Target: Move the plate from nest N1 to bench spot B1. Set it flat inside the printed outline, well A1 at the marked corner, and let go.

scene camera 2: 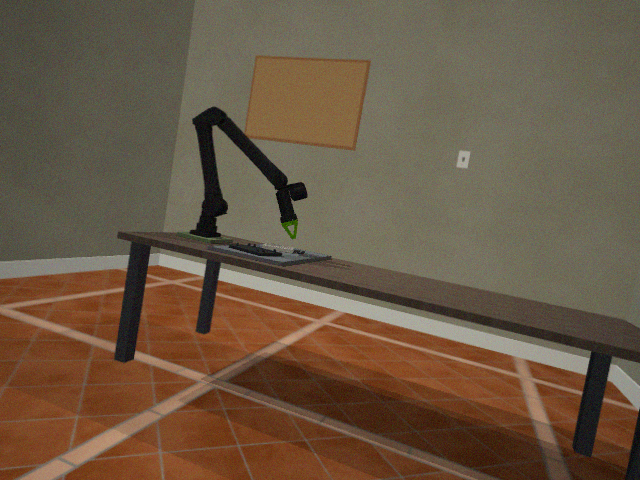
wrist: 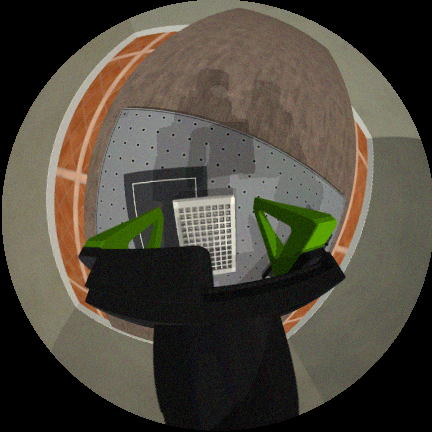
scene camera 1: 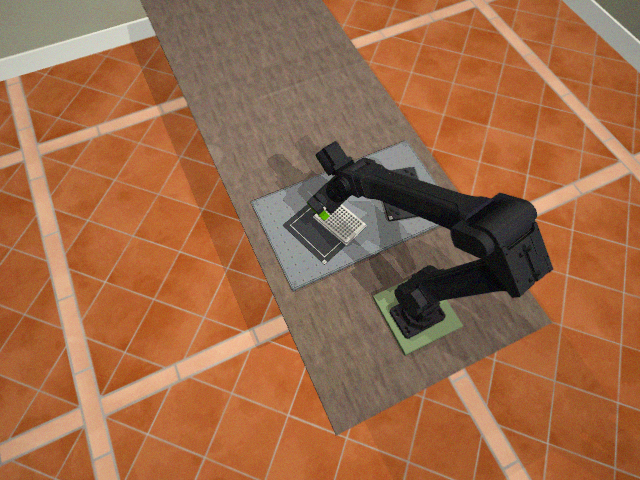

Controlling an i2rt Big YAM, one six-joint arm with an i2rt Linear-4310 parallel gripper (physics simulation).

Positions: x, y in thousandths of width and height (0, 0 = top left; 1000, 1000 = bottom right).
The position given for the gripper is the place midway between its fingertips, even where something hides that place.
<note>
The gripper (scene camera 1: 509, 416) is open and holds nothing. Also in view: a white well plate (scene camera 1: 537, 468). Further things: a dark pad with white printed outline (wrist: 337, 441).
The white well plate shows as well in the wrist view (wrist: 483, 513). The gripper also shows in the wrist view (wrist: 480, 478).
</note>
